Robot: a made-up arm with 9 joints. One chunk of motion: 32 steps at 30 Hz.
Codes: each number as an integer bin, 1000 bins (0 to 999) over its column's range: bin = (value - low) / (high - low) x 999, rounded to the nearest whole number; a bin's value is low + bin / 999 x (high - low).
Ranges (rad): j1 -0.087..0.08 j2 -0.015..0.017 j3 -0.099..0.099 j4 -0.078..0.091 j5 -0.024..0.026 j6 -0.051..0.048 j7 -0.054..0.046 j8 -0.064..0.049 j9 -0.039..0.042
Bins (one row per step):
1: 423 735 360 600 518 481 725 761 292
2: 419 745 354 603 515 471 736 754 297
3: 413 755 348 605 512 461 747 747 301
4: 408 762 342 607 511 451 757 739 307
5: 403 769 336 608 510 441 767 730 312
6: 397 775 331 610 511 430 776 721 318
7: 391 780 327 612 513 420 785 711 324
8: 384 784 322 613 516 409 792 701 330
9: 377 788 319 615 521 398 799 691 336
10: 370 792 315 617 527 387 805 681 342
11: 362 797 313 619 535 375 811 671 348
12: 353 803 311 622 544 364 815 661 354
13: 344 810 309 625 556 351 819 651 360
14: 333 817 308 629 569 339 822 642 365
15: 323 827 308 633 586 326 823 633 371
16: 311 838 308 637 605 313 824 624 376
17: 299 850 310 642 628 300 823 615 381
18: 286 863 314 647 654 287 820 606 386
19: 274 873 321 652 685 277 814 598 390
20: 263 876 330 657 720 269 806 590 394
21: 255 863 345 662 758 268 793 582 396
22: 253 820 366 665 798 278 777 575 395
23: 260 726 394 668 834 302 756 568 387
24: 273 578 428 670 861 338 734 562 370
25: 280 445 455 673 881 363 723 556 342
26: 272 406 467 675 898 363 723 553 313
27: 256 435 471 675 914 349 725 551 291
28: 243 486 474 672 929 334 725 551 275
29: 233 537 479 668 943 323 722 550 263
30: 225 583 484 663 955 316 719 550 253
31: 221 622 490 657 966 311 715 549 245
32: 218 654 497 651 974 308 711 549 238
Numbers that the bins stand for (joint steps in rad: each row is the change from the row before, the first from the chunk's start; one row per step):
1: -0.01629 0.00854 -0.02765 0.02350 0.00193 -0.00333 0.01857 0.02208 -0.01532
2: -0.01696 0.00886 -0.02884 0.02401 0.00178 -0.00432 0.01967 0.02129 -0.01492
3: -0.01796 0.00918 -0.03003 0.02435 0.00163 -0.00532 0.02077 0.02050 -0.01459
4: -0.01880 0.00941 -0.03122 0.02469 0.00158 -0.00631 0.02178 0.01959 -0.01411
5: -0.01963 0.00963 -0.03241 0.02485 0.00153 -0.00730 0.02278 0.01857 -0.01370
6: -0.02063 0.00982 -0.03340 0.02519 0.00158 -0.00839 0.02368 0.01755 -0.01322
7: -0.02164 0.00998 -0.03419 0.02553 0.00168 -0.00938 0.02458 0.01642 -0.01273
8: -0.02281 0.01011 -0.03518 0.02570 0.00183 -0.01047 0.02528 0.01529 -0.01224
9: -0.02398 0.01024 -0.03577 0.02604 0.00208 -0.01156 0.02598 0.01416 -0.01176
10: -0.02515 0.01037 -0.03657 0.02638 0.00238 -0.01265 0.02658 0.01303 -0.01127
11: -0.02649 0.01053 -0.03696 0.02672 0.00278 -0.01384 0.02718 0.01190 -0.01078
12: -0.02799 0.01072 -0.03736 0.02722 0.00323 -0.01493 0.02758 0.01077 -0.01030
13: -0.02949 0.01095 -0.03776 0.02773 0.00383 -0.01622 0.02798 0.00964 -0.00981
14: -0.03133 0.01117 -0.03795 0.02841 0.00448 -0.01741 0.02828 0.00862 -0.00941
15: -0.03301 0.01149 -0.03795 0.02908 0.00533 -0.01869 0.02838 0.00760 -0.00892
16: -0.03501 0.01184 -0.03795 0.02976 0.00628 -0.01998 0.02848 0.00658 -0.00851
17: -0.03702 0.01223 -0.03756 0.03061 0.00743 -0.02127 0.02838 0.00556 -0.00811
18: -0.03919 0.01264 -0.03677 0.03145 0.00873 -0.02256 0.02808 0.00455 -0.00770
19: -0.04120 0.01296 -0.03538 0.03230 0.01028 -0.02355 0.02748 0.00364 -0.00738
20: -0.04304 0.01306 -0.03359 0.03314 0.01204 -0.02434 0.02668 0.00274 -0.00705
21: -0.04437 0.01264 -0.03062 0.03399 0.01394 -0.02444 0.02538 0.00183 -0.00689
22: -0.04471 0.01127 -0.02646 0.03450 0.01594 -0.02345 0.02378 0.00104 -0.00697
23: -0.04354 0.00826 -0.02091 0.03501 0.01774 -0.02107 0.02168 0.00025 -0.00762
24: -0.04136 0.00351 -0.01417 0.03534 0.01909 -0.01750 0.01947 -0.00043 -0.00900
25: -0.04019 -0.00075 -0.00882 0.03585 0.02009 -0.01503 0.01837 -0.00111 -0.01127
26: -0.04153 -0.00199 -0.00644 0.03619 0.02094 -0.01503 0.01837 -0.00145 -0.01362
27: -0.04421 -0.00107 -0.00565 0.03619 0.02175 -0.01641 0.01857 -0.00167 -0.01541
28: -0.04638 0.00057 -0.00505 0.03568 0.02250 -0.01790 0.01857 -0.00167 -0.01670
29: -0.04805 0.00220 -0.00406 0.03501 0.02320 -0.01899 0.01827 -0.00179 -0.01768
30: -0.04939 0.00367 -0.00307 0.03416 0.02380 -0.01968 0.01797 -0.00179 -0.01849
31: -0.05006 0.00492 -0.00188 0.03314 0.02435 -0.02018 0.01757 -0.00190 -0.01914
32: -0.05056 0.00595 -0.00050 0.03213 0.02475 -0.02048 0.01717 -0.00190 -0.01970

